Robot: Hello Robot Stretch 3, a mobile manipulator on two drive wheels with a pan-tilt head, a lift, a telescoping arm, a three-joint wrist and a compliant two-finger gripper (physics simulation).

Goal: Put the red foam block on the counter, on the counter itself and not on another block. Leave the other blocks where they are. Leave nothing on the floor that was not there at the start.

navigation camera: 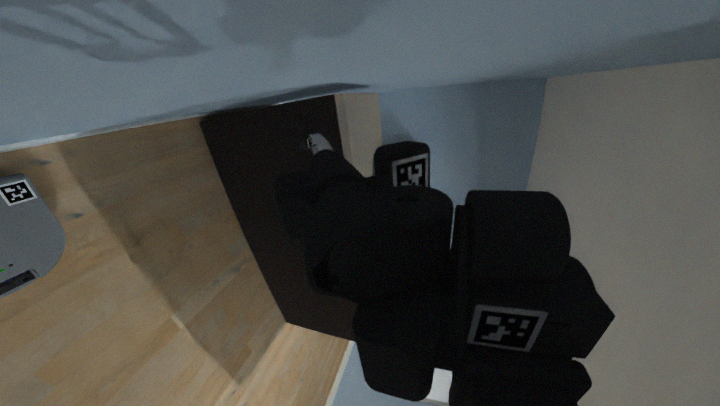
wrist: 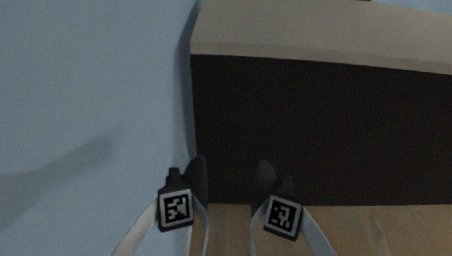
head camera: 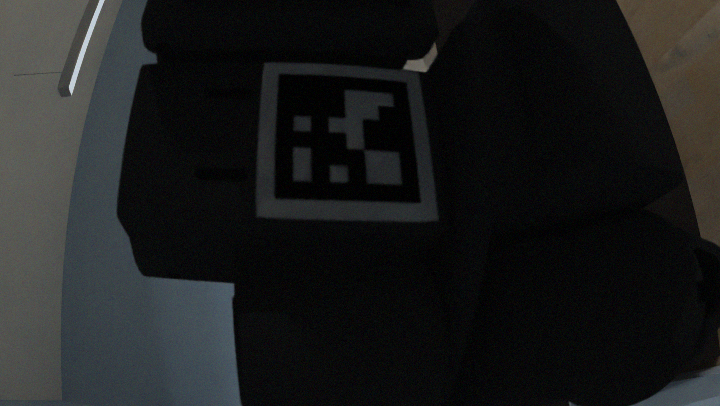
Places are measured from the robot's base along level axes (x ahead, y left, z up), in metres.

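Pixels of known places: gripper, fingertip midpoint: (navigation camera: 313,154).
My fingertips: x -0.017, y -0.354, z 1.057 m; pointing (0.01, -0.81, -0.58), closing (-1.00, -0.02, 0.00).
Behind a point stands the place of what it marks.
The red foam block does not show in any of the three views. The counter (navigation camera: 358,126) {x -0.022, y -1.029, z 0.911 m} (wrist: 320,30) has a pale top and a dark brown front; in the wrist view it spans the upper right, and in the navigation view it stands behind the arm. My gripper (wrist: 230,176) {x -0.017, y -0.354, z 1.057 m} is open and empty, with its two dark fingertips apart in front of the counter's dark front, below the level of the top. In the navigation view part of a light finger shows against that dark front. The dark wrist and arm fill most of the head view.
A blue wall (navigation camera: 504,136) {x -0.361, y -2.867, z 2.078 m} (wrist: 90,75) meets the counter's left end in the wrist view. A pale panel (head camera: 30,201) {x -0.772, y -2.233, z 2.437 m} (navigation camera: 630,201) {x -0.543, y -1.429, z 2.438 m} has a metal handle (head camera: 80,55) {x -1.262, y -1.699, z 2.077 m} in the head view. My grey base (navigation camera: 30,237) {x -0.134, y -0.097, z 0.160 m} stands on the wooden floor (navigation camera: 126,302) {x -0.573, y -0.206, z 0.000 m} at the navigation view's left.
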